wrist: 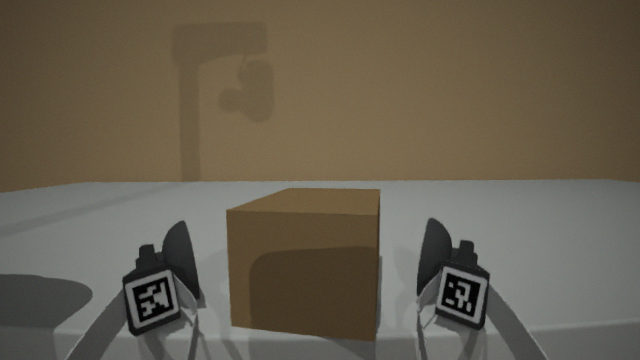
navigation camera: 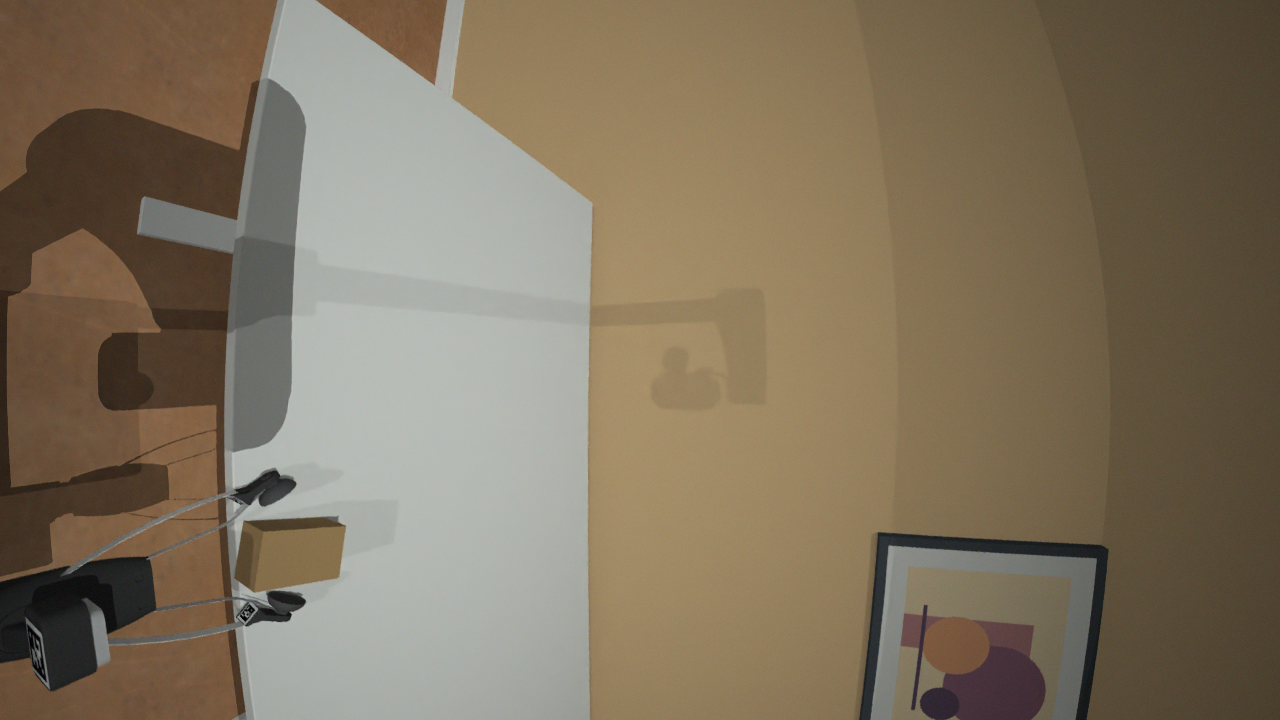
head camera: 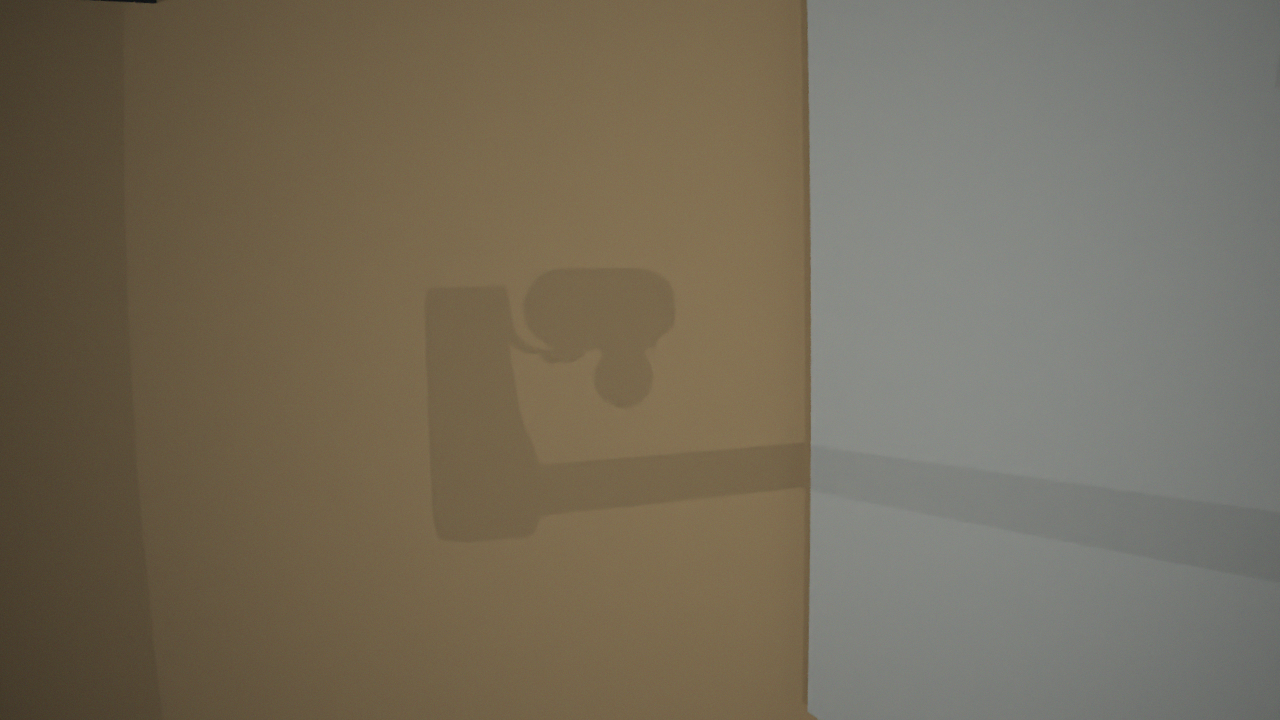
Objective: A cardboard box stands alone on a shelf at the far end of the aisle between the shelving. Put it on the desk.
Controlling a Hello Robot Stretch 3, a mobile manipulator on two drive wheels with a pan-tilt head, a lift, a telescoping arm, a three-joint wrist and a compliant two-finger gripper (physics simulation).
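Frame: origin at the robot's base, x ahead, y left, z up, level; centimetres.
Seen in the pictures: gripper, fingertip midpoint: (navigation camera: pixel 299 541).
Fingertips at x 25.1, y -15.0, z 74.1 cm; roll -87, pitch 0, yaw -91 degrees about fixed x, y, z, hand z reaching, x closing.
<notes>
A point is followed by its place in that frame.
The cardboard box (navigation camera: pixel 293 553) {x 23.1, y -14.9, z 77.0 cm} (wrist: pixel 304 270) sits on the white desk (head camera: pixel 1029 268) {x 62.0, y -4.2, z 72.0 cm} (navigation camera: pixel 447 376) {x 49.9, y 2.8, z 72.0 cm} (wrist: pixel 550 240), close to its front edge. In the wrist view its near face is partly in shadow. My gripper (navigation camera: pixel 279 543) {x 25.1, y -15.0, z 74.1 cm} (wrist: pixel 308 247) {x 25.1, y -15.0, z 74.1 cm} is open, with one finger on each side of the box. In the wrist view there is a gap between each fingertip and the box's sides. The box's underside is hidden. The shelf and the aisle do not show in these views.
A tan wall (head camera: pixel 358 179) {x 98.8, y -15.7, z 122.4 cm} (navigation camera: pixel 742 179) {x 100.8, y 49.2, z 111.5 cm} (wrist: pixel 400 90) rises behind the desk and carries my shadow. A framed picture (navigation camera: pixel 1096 626) {x 95.6, y -48.1, z 185.1 cm} hangs on it. The brown floor (navigation camera: pixel 179 53) {x 27.6, y 76.3, z 0.0 cm} and a white desk leg (navigation camera: pixel 183 223) show at the desk's front side.
</notes>
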